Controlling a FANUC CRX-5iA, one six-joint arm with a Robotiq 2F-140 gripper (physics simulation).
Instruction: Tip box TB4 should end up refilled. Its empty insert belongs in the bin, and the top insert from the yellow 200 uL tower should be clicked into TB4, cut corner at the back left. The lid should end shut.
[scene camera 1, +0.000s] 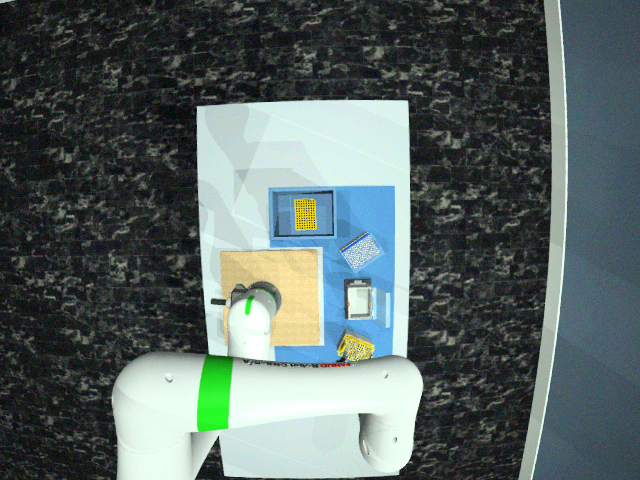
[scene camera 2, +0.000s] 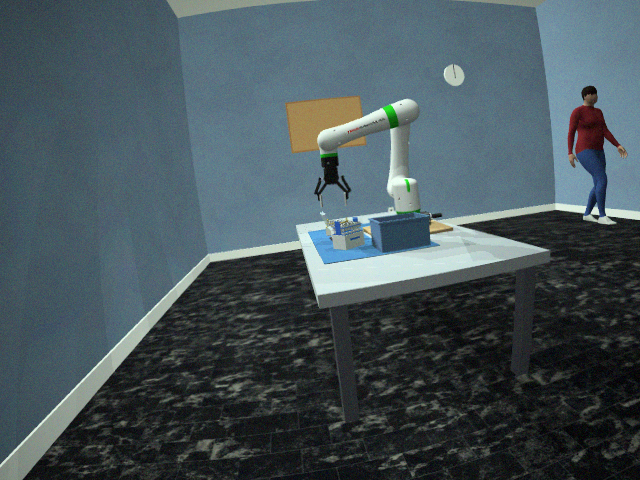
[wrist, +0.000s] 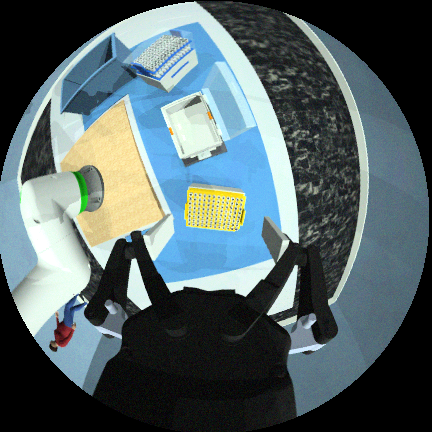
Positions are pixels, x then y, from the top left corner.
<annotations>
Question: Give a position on a tip box TB4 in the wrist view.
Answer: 192, 127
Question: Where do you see a blue bin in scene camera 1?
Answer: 282, 207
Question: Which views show the blue-and-white tip box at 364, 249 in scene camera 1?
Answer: Scene camera 1, scene camera 2 and the wrist view: all of them.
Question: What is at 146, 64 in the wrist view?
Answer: A blue-and-white tip box.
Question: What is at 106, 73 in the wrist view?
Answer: A blue bin.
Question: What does my gripper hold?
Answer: Nothing.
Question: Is my gripper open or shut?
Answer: Open.
</annotations>
